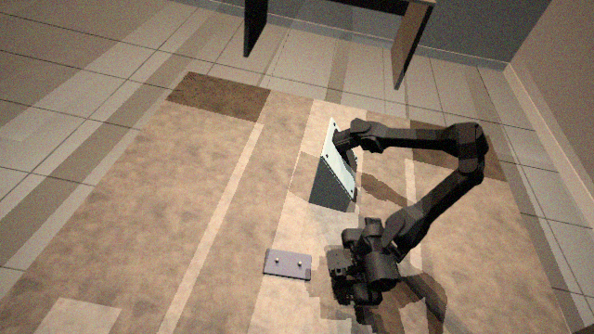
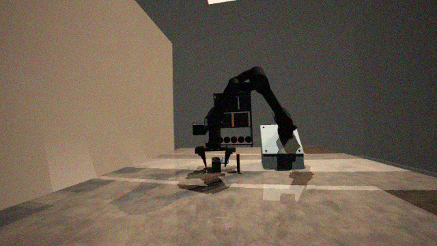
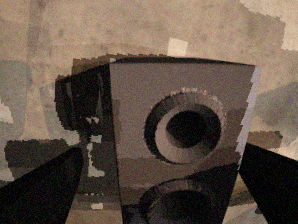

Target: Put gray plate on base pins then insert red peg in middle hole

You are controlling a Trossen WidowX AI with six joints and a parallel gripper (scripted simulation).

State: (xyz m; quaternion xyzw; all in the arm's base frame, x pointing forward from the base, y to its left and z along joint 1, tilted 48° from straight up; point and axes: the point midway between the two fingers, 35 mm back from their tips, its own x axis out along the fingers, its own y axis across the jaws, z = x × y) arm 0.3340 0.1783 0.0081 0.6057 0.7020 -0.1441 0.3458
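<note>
Right now the gray plate is 30 mm above my gripper tip. From my gripper tip the other things lie so: flat base 170 mm to the right, 10 mm ahead; red peg 110 mm behind, 30 mm above, 20 mm to the left.
</note>
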